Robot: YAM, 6 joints.
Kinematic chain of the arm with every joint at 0, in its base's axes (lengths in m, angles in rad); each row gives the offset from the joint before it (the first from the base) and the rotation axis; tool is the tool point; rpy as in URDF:
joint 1: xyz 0 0 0.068 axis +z
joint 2: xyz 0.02 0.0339 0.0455 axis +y
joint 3: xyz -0.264 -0.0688 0 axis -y
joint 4: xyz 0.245 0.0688 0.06 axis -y
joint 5: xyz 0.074 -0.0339 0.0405 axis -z
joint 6: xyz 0.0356 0 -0.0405 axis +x
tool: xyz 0 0 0 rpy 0 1.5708 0
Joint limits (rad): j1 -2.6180..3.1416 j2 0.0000..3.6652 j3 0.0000..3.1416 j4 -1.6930..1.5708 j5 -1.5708..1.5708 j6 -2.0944..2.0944
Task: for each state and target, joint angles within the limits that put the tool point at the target. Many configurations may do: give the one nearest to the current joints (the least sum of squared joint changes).
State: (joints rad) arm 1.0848 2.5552 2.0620 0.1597 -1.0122 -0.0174
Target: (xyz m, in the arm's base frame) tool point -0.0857 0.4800 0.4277
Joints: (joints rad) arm 1.6828 2.1085 2.1440 0.1737 -1.0855 -0.0174
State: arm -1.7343 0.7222 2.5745 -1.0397 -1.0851 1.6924
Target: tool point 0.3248 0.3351 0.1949
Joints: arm -2.2712 0.0000 2.9092 -1.6910 -1.1414 1.6924
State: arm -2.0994 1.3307 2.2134 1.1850 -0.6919 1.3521
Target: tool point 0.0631 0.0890 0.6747
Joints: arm -1.9845 1.1608 2.2893 1.2297 -0.6661 1.3521
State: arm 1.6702 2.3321 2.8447 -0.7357 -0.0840 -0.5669
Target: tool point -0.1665 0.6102 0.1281
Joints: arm 1.8334 2.9986 2.8451 -0.2687 -0.0674 -0.5669
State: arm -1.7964 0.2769 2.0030 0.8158 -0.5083 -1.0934
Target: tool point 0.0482 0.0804 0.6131
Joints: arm -1.9088 0.6733 1.5904 0.7190 -0.5567 -1.0934
